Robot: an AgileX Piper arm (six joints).
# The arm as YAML. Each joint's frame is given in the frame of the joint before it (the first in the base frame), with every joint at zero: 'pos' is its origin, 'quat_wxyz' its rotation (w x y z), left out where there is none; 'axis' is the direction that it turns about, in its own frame. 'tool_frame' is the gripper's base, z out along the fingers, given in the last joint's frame.
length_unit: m
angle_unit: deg
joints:
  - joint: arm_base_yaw
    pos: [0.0, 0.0, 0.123]
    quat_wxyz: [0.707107, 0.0, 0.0, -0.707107]
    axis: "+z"
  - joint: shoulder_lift
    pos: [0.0, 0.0, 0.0]
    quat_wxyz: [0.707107, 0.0, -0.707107, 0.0]
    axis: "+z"
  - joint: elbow
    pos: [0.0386, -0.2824, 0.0]
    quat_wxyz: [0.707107, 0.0, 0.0, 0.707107]
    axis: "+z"
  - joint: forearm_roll
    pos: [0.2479, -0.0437, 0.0]
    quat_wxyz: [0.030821, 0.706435, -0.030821, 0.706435]
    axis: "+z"
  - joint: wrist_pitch
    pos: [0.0, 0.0, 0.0]
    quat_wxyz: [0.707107, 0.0, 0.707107, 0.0]
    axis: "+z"
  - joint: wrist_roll
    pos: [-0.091, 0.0, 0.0]
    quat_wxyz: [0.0, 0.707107, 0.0, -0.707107]
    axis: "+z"
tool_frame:
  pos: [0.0, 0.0, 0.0]
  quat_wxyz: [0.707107, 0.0, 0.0, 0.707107]
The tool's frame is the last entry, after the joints.
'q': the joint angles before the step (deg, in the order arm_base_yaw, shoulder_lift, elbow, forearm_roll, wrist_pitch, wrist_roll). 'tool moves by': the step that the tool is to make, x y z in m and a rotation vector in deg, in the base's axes. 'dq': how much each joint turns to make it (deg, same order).
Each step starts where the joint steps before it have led.
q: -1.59, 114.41, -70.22, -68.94, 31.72, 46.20
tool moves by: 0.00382, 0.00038, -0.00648, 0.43, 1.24, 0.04
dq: 0.00, 1.44, -1.10, 1.82, 0.08, -1.80
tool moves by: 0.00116, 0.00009, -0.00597, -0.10, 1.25, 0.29
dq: 0.01, 0.96, -0.31, 0.67, 0.11, -1.13
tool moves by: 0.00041, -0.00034, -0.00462, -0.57, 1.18, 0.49
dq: -0.01, 0.71, -0.11, 0.04, 0.24, -0.97
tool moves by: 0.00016, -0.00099, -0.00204, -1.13, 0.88, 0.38
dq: 0.00, 0.41, -0.10, -0.63, 0.65, -0.58
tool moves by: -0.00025, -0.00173, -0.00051, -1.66, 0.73, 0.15
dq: 0.01, 0.23, -0.04, -1.24, 1.11, -0.15
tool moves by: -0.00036, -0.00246, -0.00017, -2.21, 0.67, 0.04
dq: -0.01, 0.24, 0.00, -1.95, 1.47, 0.30
